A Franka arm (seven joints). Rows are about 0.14 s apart.
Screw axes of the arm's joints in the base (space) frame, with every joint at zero. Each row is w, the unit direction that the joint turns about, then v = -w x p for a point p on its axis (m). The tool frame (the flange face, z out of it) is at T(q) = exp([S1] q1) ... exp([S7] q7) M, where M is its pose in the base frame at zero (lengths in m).
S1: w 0 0 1 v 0.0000 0.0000 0.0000
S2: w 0 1 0 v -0.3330 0.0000 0.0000
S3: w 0 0 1 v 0.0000 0.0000 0.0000
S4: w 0 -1 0 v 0.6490 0.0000 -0.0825
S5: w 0 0 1 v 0.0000 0.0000 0.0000
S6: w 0 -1 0 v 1.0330 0.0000 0.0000
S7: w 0 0 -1 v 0.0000 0.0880 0.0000
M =
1 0 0 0.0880
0 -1 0 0.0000
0 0 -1 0.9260
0 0 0 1
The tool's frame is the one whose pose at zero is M.
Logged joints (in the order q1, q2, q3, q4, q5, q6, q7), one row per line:
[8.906 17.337 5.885 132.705 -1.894 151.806 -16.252]
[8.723 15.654 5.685 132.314 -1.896 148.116 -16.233]
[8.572 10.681 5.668 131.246 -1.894 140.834 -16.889]
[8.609 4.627 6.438 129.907 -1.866 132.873 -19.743]
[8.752 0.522 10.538 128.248 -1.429 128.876 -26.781]
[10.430 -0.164 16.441 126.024 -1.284 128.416 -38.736]
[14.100 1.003 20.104 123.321 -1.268 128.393 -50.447]
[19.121 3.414 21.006 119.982 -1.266 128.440 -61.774]
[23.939 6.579 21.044 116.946 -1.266 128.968 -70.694]
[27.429 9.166 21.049 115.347 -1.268 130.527 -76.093]
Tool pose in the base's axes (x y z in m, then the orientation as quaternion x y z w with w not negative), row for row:
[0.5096 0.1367 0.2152 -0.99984 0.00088 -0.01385 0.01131]
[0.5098 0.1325 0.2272 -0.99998 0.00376 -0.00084 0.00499]
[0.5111 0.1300 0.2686 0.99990 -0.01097 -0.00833 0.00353]
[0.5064 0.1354 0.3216 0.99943 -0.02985 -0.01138 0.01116]
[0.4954 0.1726 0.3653 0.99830 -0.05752 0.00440 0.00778]
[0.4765 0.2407 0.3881 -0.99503 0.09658 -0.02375 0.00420]
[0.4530 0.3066 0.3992 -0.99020 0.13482 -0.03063 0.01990]
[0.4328 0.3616 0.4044 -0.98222 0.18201 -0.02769 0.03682]
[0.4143 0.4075 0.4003 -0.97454 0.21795 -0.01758 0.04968]
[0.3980 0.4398 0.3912 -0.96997 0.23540 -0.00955 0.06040]
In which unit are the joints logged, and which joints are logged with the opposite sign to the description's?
The joints are logged in degrees. Opposite sign: q4, q7.
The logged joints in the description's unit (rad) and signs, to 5 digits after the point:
[0.15544 0.30259 0.10271 -2.31614 -0.03306 2.64951 0.28365]
[0.15225 0.27321 0.09922 -2.30931 -0.03309 2.58511 0.28332]
[0.14961 0.18642 0.09893 -2.29067 -0.03306 2.45802 0.29477]
[0.15026 0.08076 0.11236 -2.26730 -0.03257 2.31907 0.34458]
[0.15275 0.00911 0.18392 -2.23835 -0.02494 2.24931 0.46742]
[0.18204 -0.00286 0.28695 -2.19953 -0.02241 2.24128 0.67607]
[0.24609 0.01751 0.35088 -2.15236 -0.02213 2.24088 0.88047]
[0.33372 0.05959 0.36662 -2.09408 -0.02210 2.24170 1.07816]
[0.41781 0.11483 0.36729 -2.04109 -0.02210 2.25092 1.23384]
[0.47873 0.15998 0.36737 -2.01318 -0.02213 2.27813 1.32807]

